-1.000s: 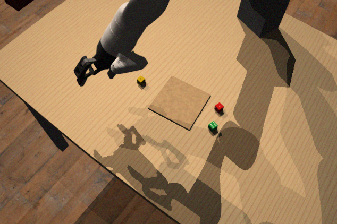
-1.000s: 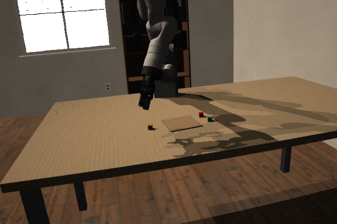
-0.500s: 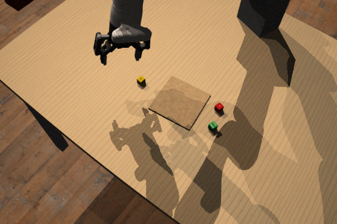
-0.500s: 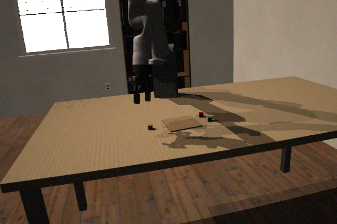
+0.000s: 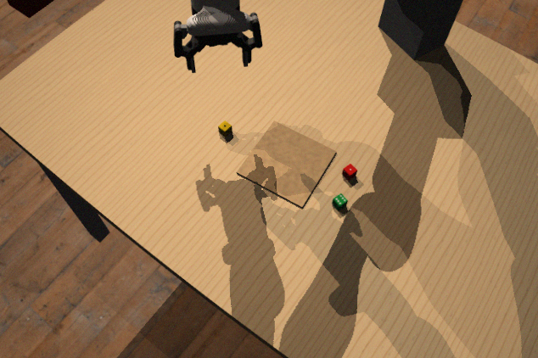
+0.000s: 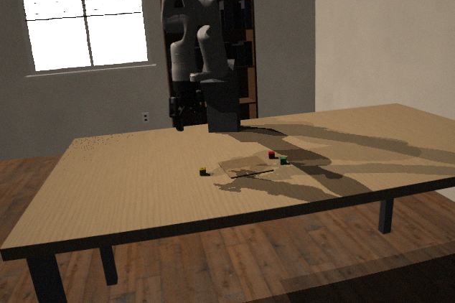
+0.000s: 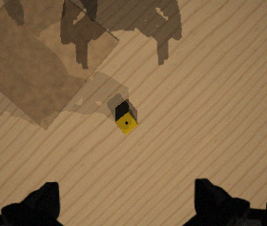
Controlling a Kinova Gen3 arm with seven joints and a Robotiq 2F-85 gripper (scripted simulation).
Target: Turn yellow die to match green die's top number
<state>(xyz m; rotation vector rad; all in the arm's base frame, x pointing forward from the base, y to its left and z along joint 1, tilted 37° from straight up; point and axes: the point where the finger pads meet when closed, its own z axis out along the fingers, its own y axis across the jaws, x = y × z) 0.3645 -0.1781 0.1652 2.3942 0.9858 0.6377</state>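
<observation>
The red die is 280 mm to the left of my hand and 150 mm below it. From my hand the other things lie so: yellow die: 30 mm ahead, 20 mm to the left, 150 mm below; then green die: 70 mm ahead, 290 mm to the left, 150 mm below; then brown mat: 30 mm ahead, 160 mm to the left, 150 mm below.
</observation>
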